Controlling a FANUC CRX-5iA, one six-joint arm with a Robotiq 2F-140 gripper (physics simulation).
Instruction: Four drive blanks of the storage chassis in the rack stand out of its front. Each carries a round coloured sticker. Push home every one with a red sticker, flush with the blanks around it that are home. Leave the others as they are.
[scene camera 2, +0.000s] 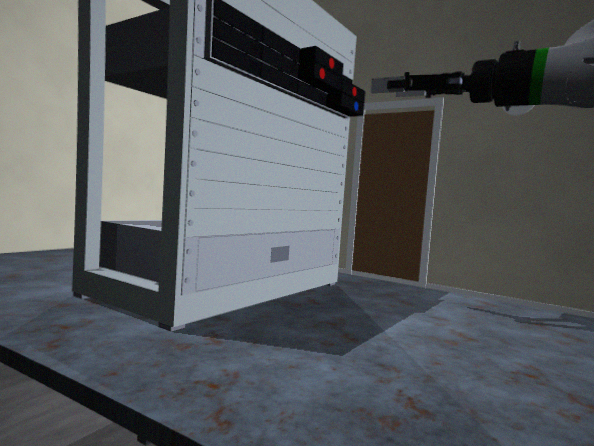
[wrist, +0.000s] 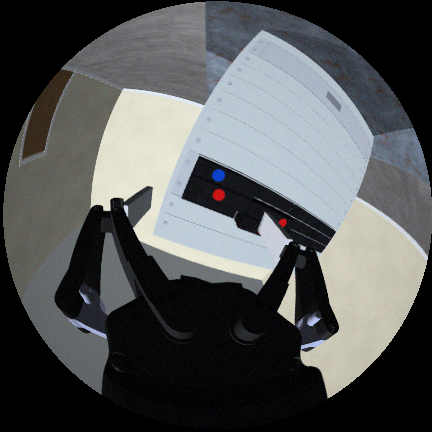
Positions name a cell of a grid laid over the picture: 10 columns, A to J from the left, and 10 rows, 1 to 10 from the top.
gripper: scene camera 2 G2; wrist E5
rack: scene camera 2 E3; wrist G3
